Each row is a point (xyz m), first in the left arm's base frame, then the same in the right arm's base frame.
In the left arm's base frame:
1: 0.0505 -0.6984 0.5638
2: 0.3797 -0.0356 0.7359
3: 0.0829 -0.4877 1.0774
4: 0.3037 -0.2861 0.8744
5: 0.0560 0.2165 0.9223
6: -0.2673 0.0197 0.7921
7: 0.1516 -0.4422 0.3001
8: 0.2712 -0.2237 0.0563
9: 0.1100 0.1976 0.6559
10: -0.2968 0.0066 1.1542
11: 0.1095 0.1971 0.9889
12: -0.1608 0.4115 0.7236
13: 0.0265 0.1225 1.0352
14: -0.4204 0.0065 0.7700
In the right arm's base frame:
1: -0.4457 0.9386 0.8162
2: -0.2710 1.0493 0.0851
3: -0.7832 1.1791 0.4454
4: -0.4600 1.1586 0.2852
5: -0.5827 0.8244 -0.1501
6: -0.7189 0.5784 0.1347
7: -0.1452 0.7753 0.6476
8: 0.1467 0.6503 0.5039
9: -0.3495 0.7209 -0.0545
10: -1.0134 0.7655 0.0326
11: -0.6017 0.9088 -0.1640
12: -0.5432 0.4818 -0.2249
13: -0.7003 0.8991 -0.0950
14: -0.8019 0.4562 0.1825

